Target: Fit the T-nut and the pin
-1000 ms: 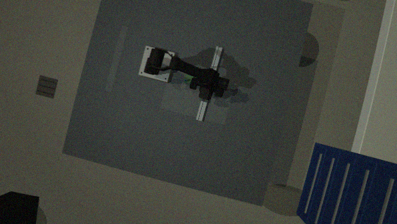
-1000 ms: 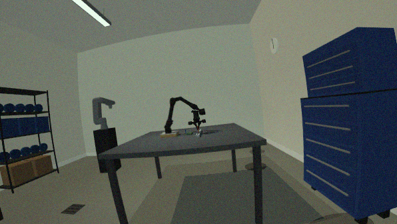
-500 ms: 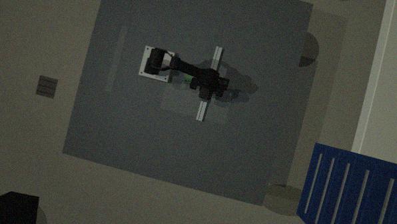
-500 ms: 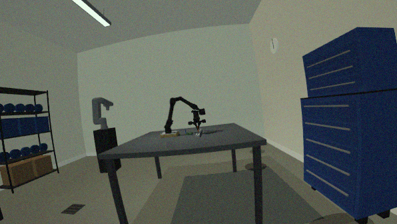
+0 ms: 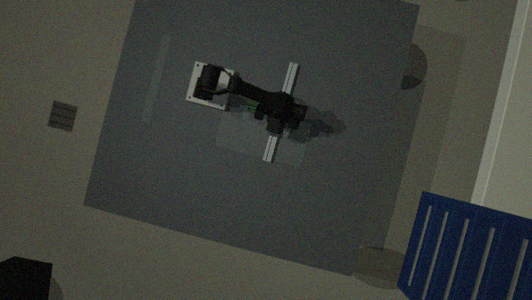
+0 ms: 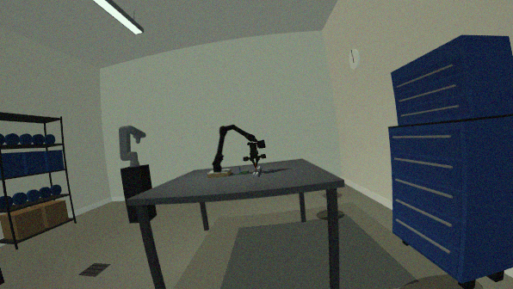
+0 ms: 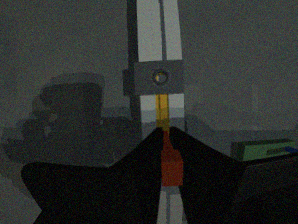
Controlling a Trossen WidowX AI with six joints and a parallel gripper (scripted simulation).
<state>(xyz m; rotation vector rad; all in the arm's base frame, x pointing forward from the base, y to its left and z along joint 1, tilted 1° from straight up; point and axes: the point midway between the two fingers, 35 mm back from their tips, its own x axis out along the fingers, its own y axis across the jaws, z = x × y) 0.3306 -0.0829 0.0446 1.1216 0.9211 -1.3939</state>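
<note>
Right now my gripper tip is 20 mm to the left of the brass T-nut. From my gripper tip the other things lie so: blue pin: 130 mm behind, 50 mm to the left, 20 mm below; green tray: 120 mm behind, 70 mm to the left, 40 mm below.
</note>
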